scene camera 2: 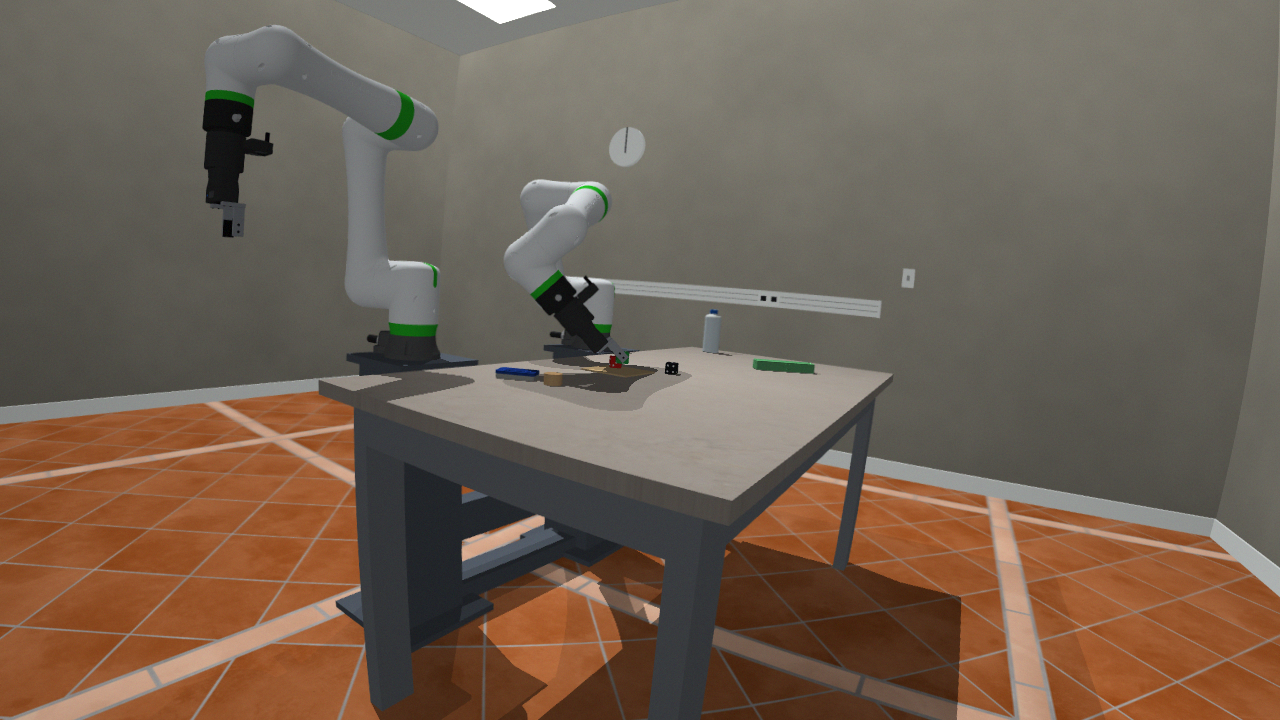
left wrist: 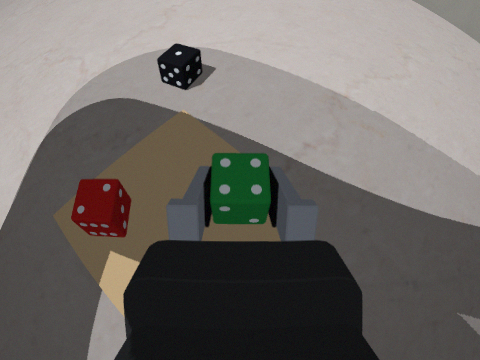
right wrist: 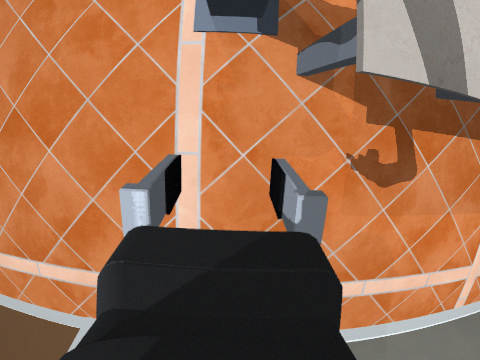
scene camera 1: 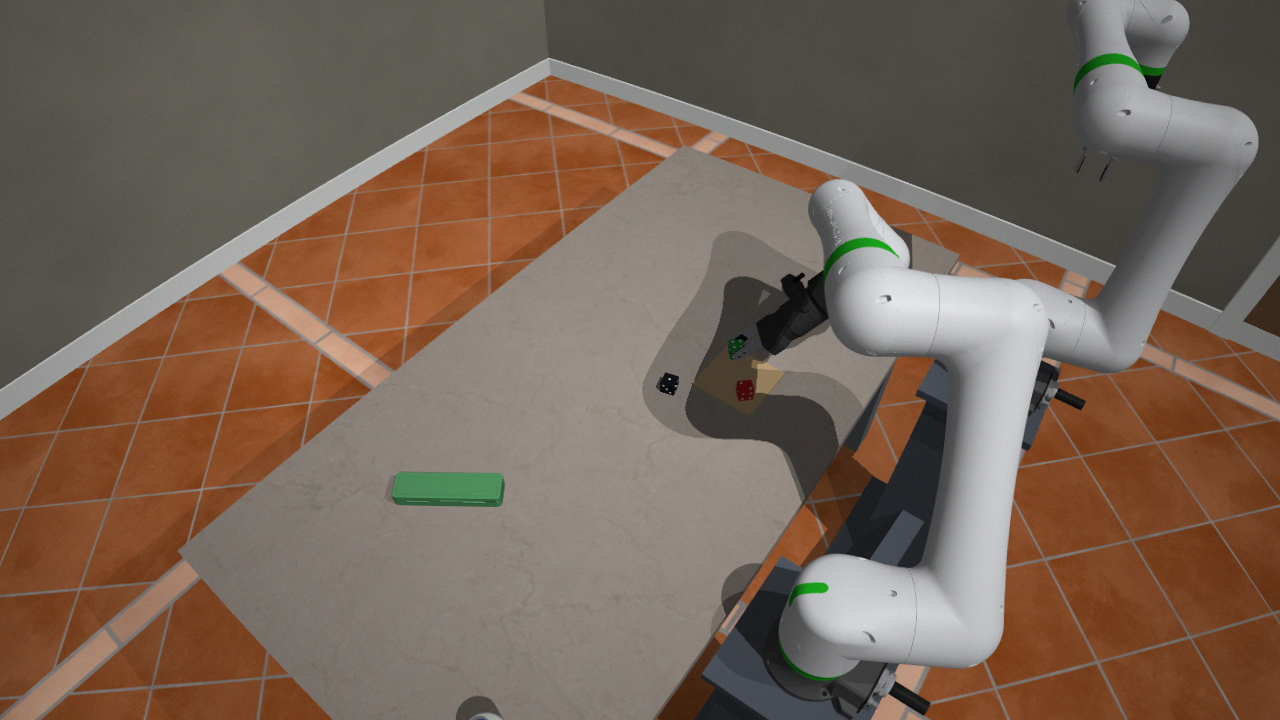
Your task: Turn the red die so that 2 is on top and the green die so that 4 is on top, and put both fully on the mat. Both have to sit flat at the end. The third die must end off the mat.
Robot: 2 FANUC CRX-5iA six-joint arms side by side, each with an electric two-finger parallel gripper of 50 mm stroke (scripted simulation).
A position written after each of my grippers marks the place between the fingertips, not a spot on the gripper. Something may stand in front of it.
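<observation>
There is a tan mat (scene camera 1: 719,379), which I also see at (left wrist: 160,167); in the right wrist view the mat is out of frame. I see a black die (left wrist: 180,65), and in the right wrist view the black die is out of frame. A red die (left wrist: 101,208) is here, and so is a green die (left wrist: 240,193). I see a green box (scene camera 1: 410,488) too. My left gripper (scene camera 1: 733,350), (scene camera 2: 624,359), (left wrist: 239,184) is part of the scene, and so is my right gripper (scene camera 2: 232,236), (right wrist: 225,175).
</observation>
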